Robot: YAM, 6 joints.
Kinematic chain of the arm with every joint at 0, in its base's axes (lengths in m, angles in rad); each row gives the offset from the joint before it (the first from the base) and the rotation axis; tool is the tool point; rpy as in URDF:
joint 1: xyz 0 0 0.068 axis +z
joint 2: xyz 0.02 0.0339 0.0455 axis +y
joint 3: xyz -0.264 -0.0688 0 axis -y
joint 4: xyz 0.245 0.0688 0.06 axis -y
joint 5: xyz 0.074 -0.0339 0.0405 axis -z
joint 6: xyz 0.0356 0 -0.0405 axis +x
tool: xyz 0 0 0 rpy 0 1.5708 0
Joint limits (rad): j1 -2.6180..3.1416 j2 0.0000..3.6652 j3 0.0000..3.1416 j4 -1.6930..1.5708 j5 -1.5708..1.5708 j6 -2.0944..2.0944
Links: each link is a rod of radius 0.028 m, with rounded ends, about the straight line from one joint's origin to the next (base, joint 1, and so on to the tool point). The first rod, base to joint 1, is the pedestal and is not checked.
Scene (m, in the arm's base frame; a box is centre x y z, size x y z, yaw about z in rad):
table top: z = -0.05
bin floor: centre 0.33 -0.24 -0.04 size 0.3 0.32 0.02 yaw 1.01
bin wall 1: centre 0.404 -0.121 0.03 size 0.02 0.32 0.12 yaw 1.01
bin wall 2: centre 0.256 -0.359 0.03 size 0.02 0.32 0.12 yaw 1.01
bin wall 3: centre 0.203 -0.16 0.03 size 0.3 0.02 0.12 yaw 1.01
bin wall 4: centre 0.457 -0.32 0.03 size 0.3 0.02 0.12 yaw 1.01
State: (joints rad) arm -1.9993 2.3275 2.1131 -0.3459 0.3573 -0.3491
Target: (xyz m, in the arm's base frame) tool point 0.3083 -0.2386 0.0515
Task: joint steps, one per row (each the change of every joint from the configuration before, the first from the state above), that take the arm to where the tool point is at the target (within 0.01 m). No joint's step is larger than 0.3 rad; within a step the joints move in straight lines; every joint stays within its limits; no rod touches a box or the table.
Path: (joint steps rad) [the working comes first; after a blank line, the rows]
Joints at the target: -0.6370 2.2822 1.3883 -0.7031 0.2389 -0.3491
Straight joint move there: touches bin wall 2.

1: 0.2726 -0.0807 -0.1341 -0.0860 -0.0221 0.0000
2: 0.2726 -0.0807 -0.1341 -0.0860 -0.0221 0.0000
3: 0.2726 -0.0807 -0.1340 -0.0860 -0.0221 0.0000
4: 0.2726 -0.0807 -0.1341 -0.0859 -0.0220 0.0000
5: 0.2726 -0.0807 -0.1341 -0.0860 -0.0221 0.0000
6: -0.0004 0.1791 -0.0272 0.0364 -0.0040 0.0000
7: -0.0003 0.1791 -0.0272 0.0363 -0.0040 0.0000

